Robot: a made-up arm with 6 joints.
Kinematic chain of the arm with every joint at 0, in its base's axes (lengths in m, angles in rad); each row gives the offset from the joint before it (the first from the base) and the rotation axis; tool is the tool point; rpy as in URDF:
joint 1: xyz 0 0 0.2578 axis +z
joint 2: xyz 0 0 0 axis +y
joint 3: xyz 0.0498 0 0.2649 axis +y
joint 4: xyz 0.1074 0 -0.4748 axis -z
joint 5: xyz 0 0 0 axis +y
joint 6: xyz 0.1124 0 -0.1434 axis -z
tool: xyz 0 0 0 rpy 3.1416 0 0
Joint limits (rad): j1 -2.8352..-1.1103 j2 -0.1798..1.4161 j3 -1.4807..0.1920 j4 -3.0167..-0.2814 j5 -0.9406..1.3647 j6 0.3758..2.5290
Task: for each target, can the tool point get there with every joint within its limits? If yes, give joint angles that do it. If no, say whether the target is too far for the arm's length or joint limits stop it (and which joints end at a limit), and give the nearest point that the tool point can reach.
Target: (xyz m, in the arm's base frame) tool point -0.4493 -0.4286 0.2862
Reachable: yes | joints -2.6355 0.1188 -0.9687 -1.1842 -0.5308 1.1509
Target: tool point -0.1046 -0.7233 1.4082
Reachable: no: too far | nearest point -0.0759 -0.5247 0.8415 | short by 0.601 m
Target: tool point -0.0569 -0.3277 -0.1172
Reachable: yes | joints -1.8196 0.3190 -0.5756 -2.7805 0.2560 1.3710
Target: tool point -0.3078 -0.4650 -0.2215
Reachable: yes | joints -2.1232 0.9912 -1.3539 -0.6090 0.8385 1.3128
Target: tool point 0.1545 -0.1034 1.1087
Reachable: no: joint limits stop it (at a limit: joint 1, joint 2, joint 3, joint 4, joint 5) | nearest point 0.2421 -0.3743 0.8505 | short by 0.384 m
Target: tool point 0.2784 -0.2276 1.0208
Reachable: no: joint limits stop it (at a limit: joint 1, joint 2, joint 3, joint 5) | nearest point 0.2600 -0.3662 0.8436 | short by 0.226 m
